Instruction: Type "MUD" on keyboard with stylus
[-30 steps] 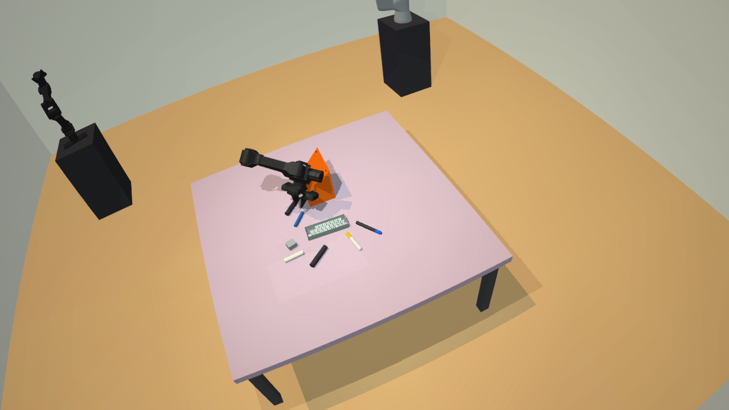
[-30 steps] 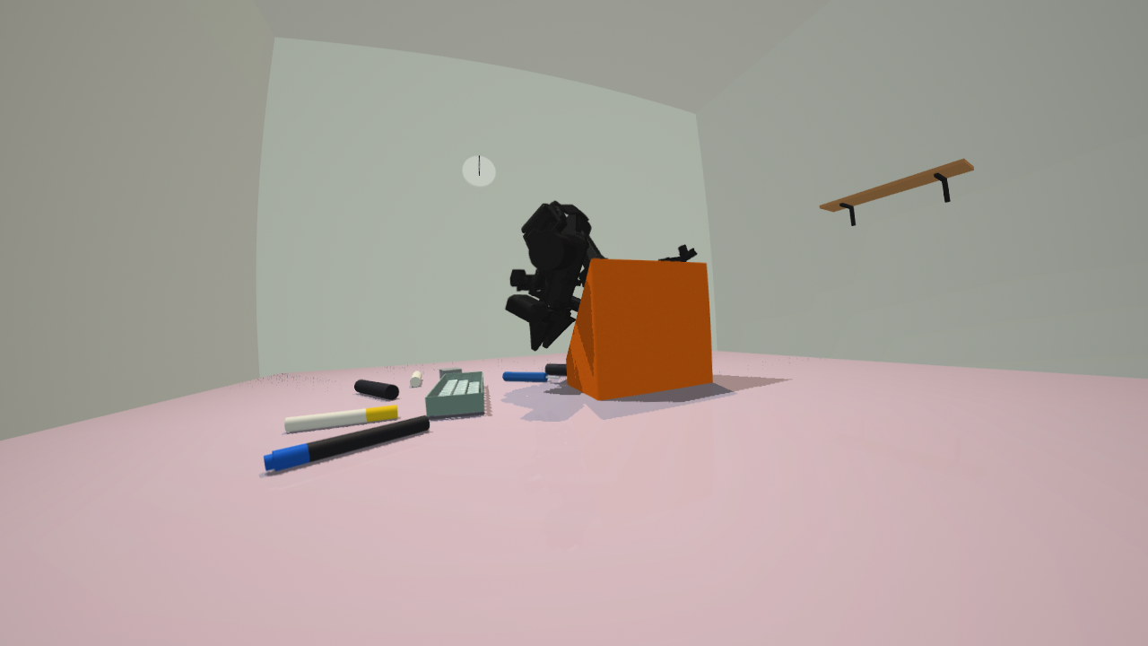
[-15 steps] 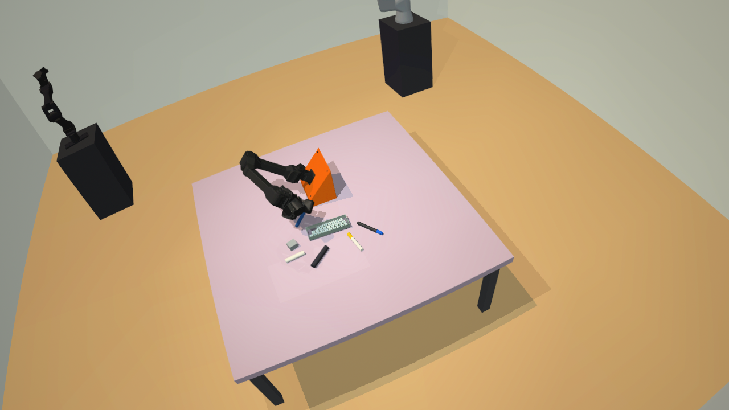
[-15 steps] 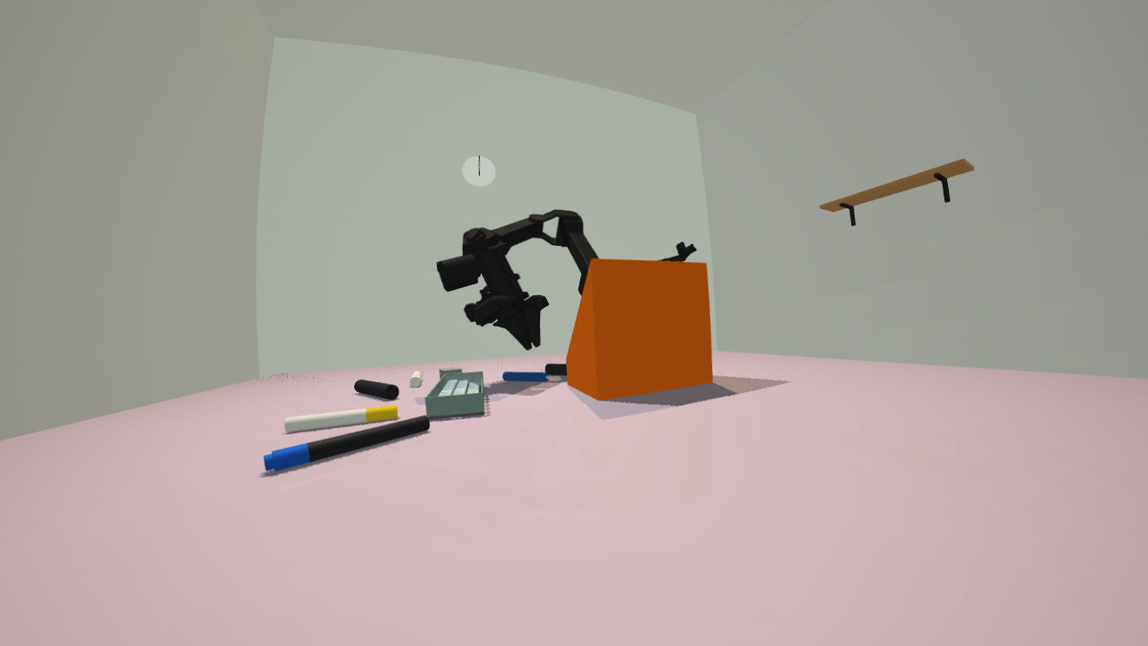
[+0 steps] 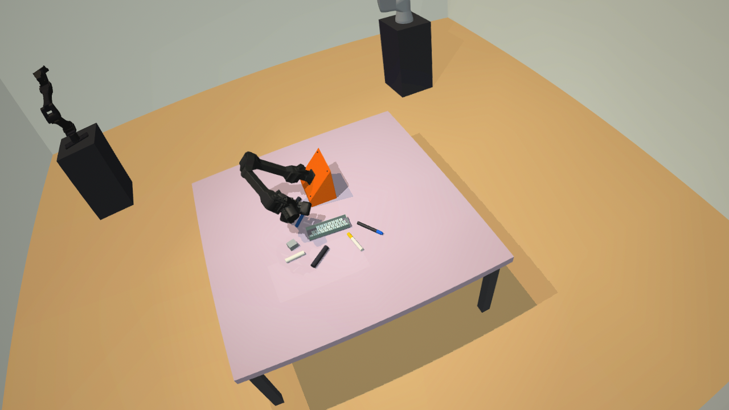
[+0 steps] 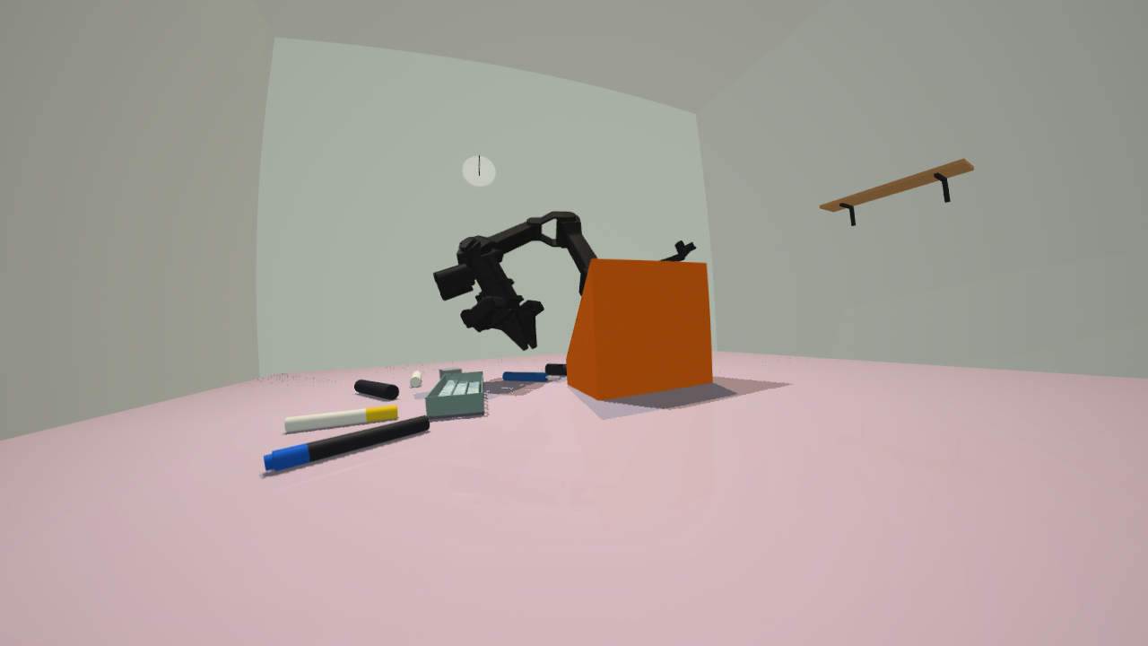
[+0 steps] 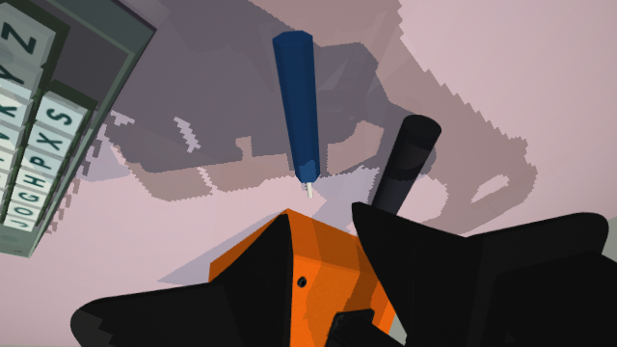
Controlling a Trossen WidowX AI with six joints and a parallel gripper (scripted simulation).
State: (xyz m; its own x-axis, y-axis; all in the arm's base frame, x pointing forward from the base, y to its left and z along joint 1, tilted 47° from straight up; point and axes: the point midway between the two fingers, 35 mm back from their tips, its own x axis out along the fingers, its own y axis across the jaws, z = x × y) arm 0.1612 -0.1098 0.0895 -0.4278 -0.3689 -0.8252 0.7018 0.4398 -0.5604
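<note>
Right now my gripper tip is 1 cm past the stylus, 1 cm to the right of it and 5 cm above it. From my gripper tip the other things lie so: small grey block 15 cm ahead, 10 cm to the right, 5 cm below; then white cylinder 22 cm ahead, 11 cm to the right, 5 cm below; then stylus tip 3 cm behind, 3 cm to the left, 5 cm below.
</note>
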